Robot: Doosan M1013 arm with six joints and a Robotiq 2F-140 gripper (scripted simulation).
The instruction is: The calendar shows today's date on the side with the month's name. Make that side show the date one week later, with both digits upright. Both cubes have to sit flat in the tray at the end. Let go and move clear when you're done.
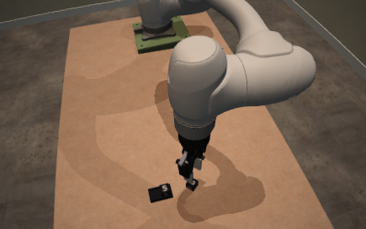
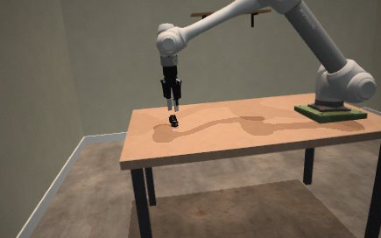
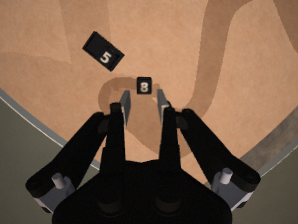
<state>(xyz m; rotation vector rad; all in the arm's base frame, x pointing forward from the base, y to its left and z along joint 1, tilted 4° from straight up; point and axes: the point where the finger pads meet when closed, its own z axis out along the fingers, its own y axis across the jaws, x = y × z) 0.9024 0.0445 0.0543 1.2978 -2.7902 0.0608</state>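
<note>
My hand is 11 cm above the black cube.
</note>
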